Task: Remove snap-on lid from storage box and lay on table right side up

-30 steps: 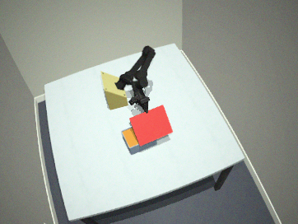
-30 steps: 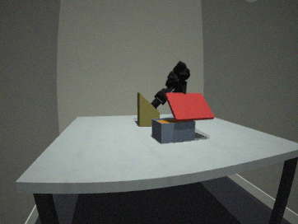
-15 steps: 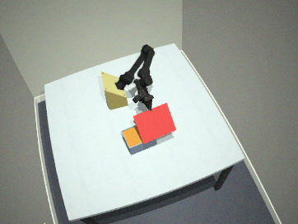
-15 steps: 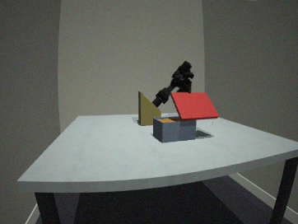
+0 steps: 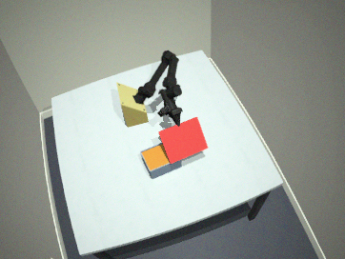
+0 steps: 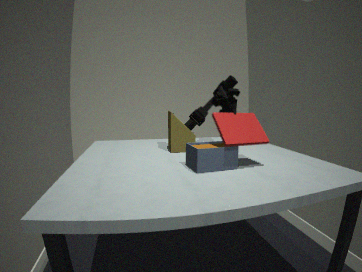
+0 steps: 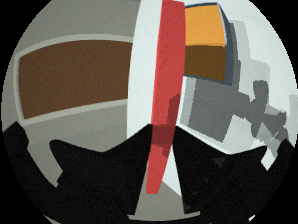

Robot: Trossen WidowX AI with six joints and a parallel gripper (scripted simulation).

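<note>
Right now my gripper tip is 7 cm short of the red lid and 5 cm above it. Round my gripper tip: grey-blue storage box 5 cm ahead, 15 cm to the right, 18 cm below.
</note>
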